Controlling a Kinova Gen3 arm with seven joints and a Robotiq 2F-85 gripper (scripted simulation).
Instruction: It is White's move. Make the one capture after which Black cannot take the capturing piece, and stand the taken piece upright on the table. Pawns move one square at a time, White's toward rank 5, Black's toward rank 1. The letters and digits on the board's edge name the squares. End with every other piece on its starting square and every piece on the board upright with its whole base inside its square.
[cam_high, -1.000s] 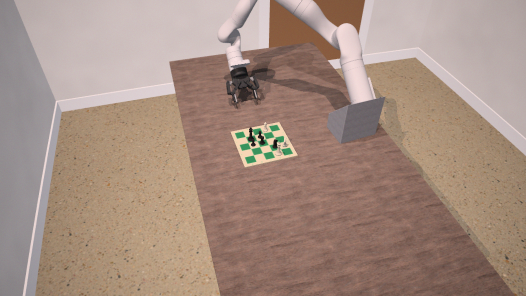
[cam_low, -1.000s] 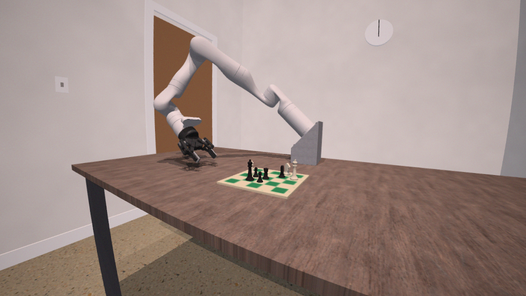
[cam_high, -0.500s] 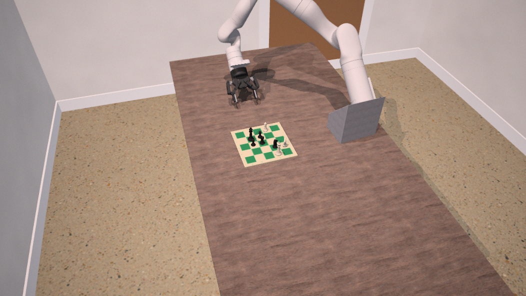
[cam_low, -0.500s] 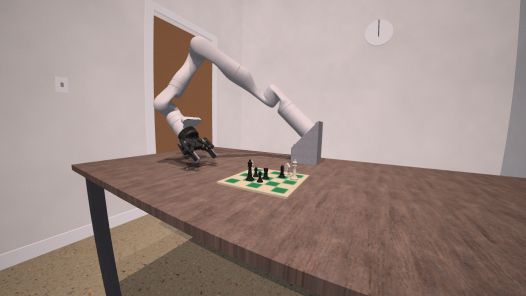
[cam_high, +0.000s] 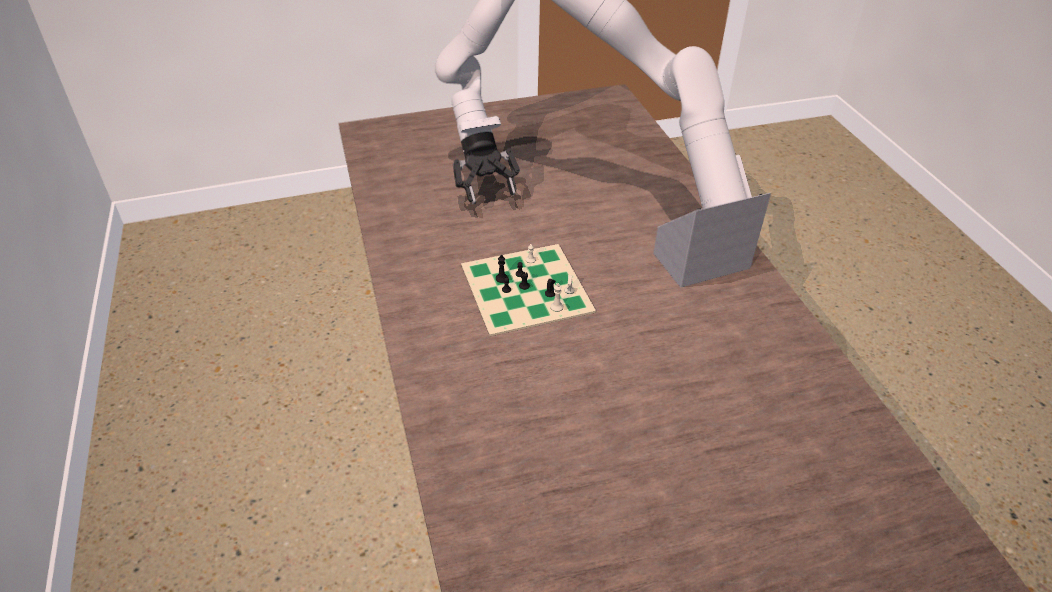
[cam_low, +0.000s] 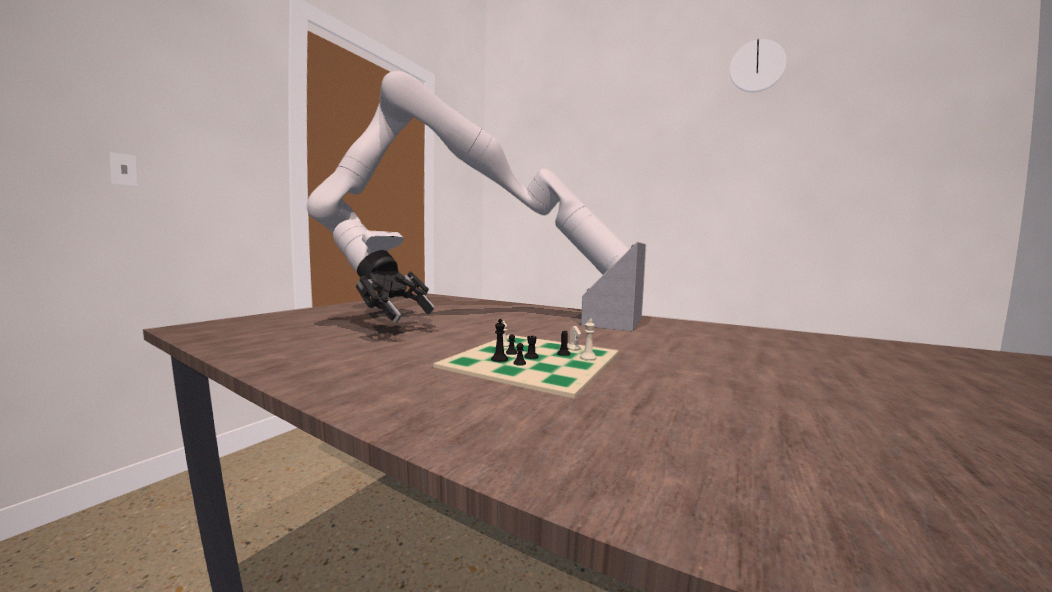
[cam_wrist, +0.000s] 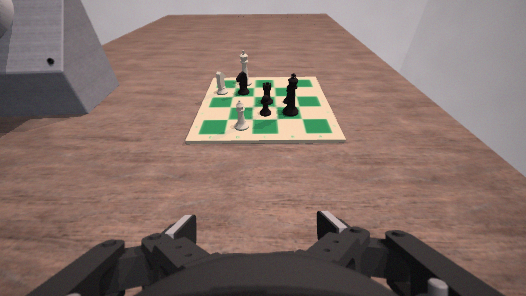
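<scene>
Right now the cream chessboard is 2 cm ahead of my hand, 26 cm to the left of it and 5 cm below it. Round my hand: white pawn (1 cm behind, 19 cm to the left, 2 cm below); then black king (6 cm ahead, 22 cm to the left, 1 cm below).
</scene>
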